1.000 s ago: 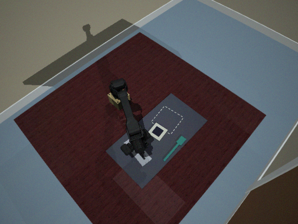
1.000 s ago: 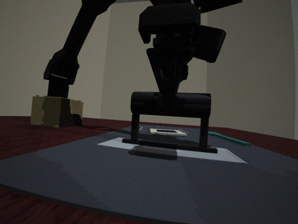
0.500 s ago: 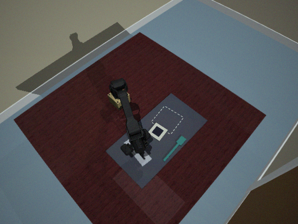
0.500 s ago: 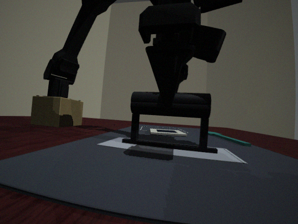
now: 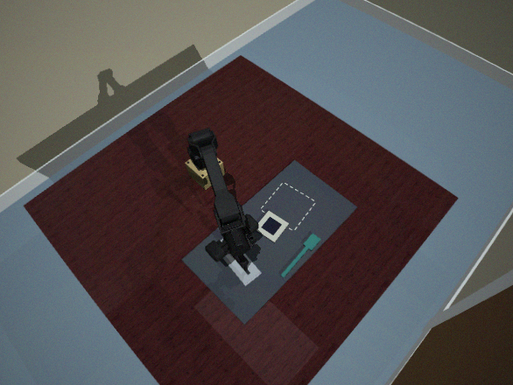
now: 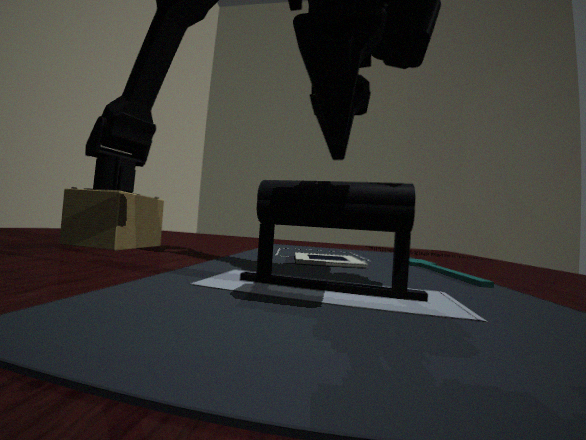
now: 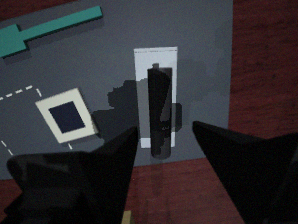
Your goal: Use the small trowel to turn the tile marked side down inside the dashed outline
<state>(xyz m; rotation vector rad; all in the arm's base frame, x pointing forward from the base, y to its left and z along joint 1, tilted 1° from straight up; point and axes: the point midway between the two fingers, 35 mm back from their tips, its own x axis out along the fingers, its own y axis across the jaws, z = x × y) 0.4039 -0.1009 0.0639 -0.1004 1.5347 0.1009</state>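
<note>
Now: the trowel 2 cm ahead of my gripper tip and 8 cm below it. Also, from my gripper tip: grey mat (1 cm behind, 17 cm to the left, 14 cm below); tile (4 cm behind, 19 cm to the left, 11 cm below); teal flat tool (12 cm ahead, 22 cm to the left, 11 cm below).
</note>
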